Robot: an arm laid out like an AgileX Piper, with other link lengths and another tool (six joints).
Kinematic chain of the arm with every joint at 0, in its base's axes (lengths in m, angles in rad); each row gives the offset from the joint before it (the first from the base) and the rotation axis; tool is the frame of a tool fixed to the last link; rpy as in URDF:
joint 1: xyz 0 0 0.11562 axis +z
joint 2: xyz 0 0 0 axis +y
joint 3: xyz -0.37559 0 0.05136 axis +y
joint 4: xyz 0.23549 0 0.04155 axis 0.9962 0 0.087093
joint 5: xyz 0 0 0 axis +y
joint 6: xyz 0.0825 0 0.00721 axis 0.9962 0 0.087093
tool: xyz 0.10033 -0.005 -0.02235 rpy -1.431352 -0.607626 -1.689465
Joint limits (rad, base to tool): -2.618..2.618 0..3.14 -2.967..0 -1.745..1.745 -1.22..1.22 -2.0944..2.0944
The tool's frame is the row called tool.
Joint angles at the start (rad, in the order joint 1, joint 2, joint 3, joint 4, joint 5, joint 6):
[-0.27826, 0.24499, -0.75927, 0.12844, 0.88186, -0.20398]
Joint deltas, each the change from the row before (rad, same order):
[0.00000, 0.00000, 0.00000, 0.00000, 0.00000, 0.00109]
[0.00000, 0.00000, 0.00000, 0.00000, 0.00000, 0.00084]
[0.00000, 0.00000, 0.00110, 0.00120, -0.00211, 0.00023]
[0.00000, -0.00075, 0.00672, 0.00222, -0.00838, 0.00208]
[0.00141, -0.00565, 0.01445, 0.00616, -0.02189, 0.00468]
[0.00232, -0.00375, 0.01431, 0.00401, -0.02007, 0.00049]
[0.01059, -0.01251, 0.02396, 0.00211, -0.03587, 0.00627]
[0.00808, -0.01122, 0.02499, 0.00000, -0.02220, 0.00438]
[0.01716, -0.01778, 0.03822, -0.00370, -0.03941, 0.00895]
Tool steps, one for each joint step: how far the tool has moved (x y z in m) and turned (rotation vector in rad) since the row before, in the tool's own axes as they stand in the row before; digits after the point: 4 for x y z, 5 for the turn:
[0.0000, 0.0000, 0.0000, -0.00005, 0.00000, 0.00109]
[0.0000, 0.0000, 0.0000, -0.00004, 0.00000, 0.00084]
[-0.0001, -0.0001, 0.0002, 0.00125, 0.00017, 0.00116]
[-0.0007, 0.0004, 0.0012, 0.00237, 0.00097, 0.00422]
[-0.0012, 0.0003, 0.0018, 0.01231, 0.00585, 0.00982]
[-0.0010, 0.0008, 0.0021, 0.00932, 0.00386, 0.00413]
[-0.0013, 0.0017, 0.0021, 0.02343, 0.00947, 0.00755]
[-0.0030, 0.0040, 0.0020, 0.00969, 0.00099, 0.00448]
[-0.0036, 0.0058, 0.0030, 0.02030, 0.00379, 0.00568]

